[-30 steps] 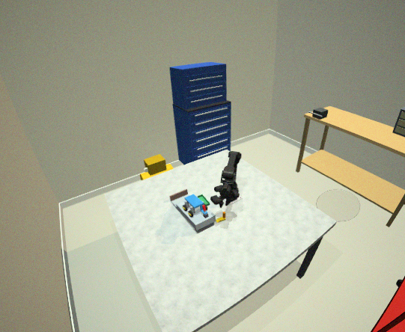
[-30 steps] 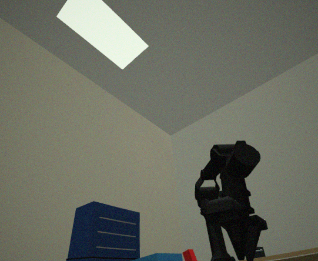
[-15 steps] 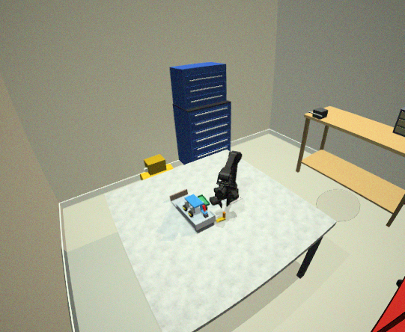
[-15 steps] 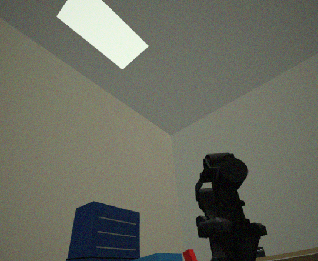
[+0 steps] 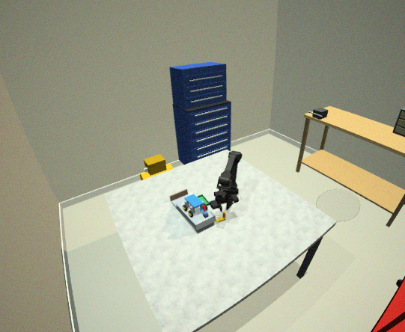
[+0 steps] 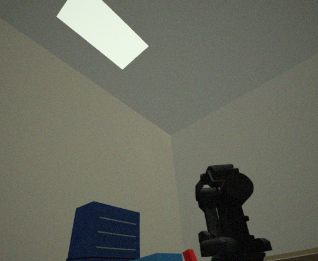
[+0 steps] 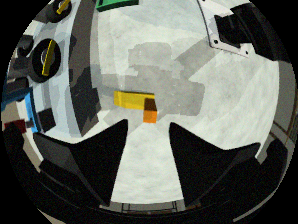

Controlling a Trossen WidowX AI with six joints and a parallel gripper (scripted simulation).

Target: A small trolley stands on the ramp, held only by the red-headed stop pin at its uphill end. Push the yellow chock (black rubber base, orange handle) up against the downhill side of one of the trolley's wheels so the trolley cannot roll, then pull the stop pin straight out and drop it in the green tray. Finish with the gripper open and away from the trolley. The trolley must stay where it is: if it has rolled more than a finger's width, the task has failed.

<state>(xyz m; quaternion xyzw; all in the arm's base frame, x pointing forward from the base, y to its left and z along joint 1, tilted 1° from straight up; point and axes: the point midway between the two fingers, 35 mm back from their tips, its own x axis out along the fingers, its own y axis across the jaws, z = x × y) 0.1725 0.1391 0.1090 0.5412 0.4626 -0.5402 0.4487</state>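
My gripper tip is now 20 mm short of the yellow chock and 60 mm above it. From my gripper tip the other things lie so: blue-topped trolley (150 mm ahead, 120 mm to the right, 30 mm above); then grey ramp (150 mm ahead, 130 mm to the right, 40 mm below); then red-headed stop pin (130 mm ahead, 30 mm to the right, 50 mm above).
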